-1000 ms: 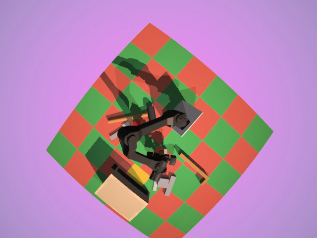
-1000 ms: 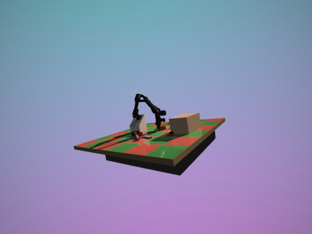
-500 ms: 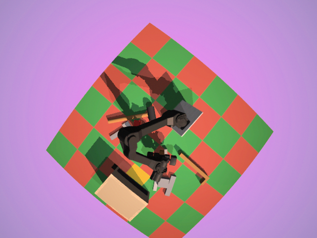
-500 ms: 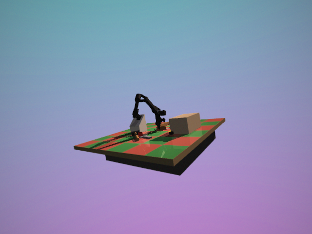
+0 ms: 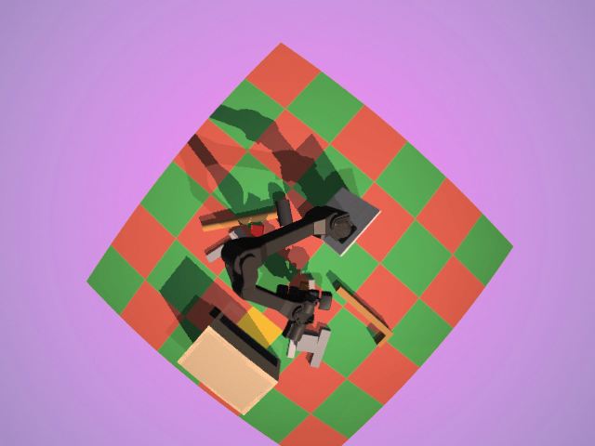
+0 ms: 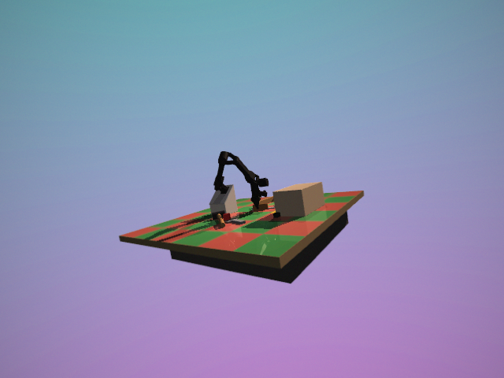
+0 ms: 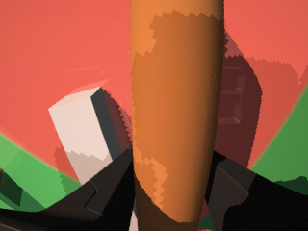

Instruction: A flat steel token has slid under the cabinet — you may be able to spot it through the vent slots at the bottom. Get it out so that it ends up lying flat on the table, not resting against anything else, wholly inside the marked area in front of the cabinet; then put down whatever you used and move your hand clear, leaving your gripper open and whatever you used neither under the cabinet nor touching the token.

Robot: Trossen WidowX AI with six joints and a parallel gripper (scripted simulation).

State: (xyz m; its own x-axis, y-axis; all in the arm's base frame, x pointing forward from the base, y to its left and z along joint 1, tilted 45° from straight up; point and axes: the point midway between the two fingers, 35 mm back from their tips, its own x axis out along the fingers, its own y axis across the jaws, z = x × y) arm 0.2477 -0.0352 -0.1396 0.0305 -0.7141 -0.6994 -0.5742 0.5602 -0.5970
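My gripper tip is now 30 mm past the pale bar and 20 mm to the right of it. The rest, counted from my gripper tip: grey block 150 mm to the left, 130 mm ahead, 10 mm above; then grey bar 210 mm to the left, 120 mm ahead; then red cube 270 mm to the right, 40 mm behind, 10 mm above.
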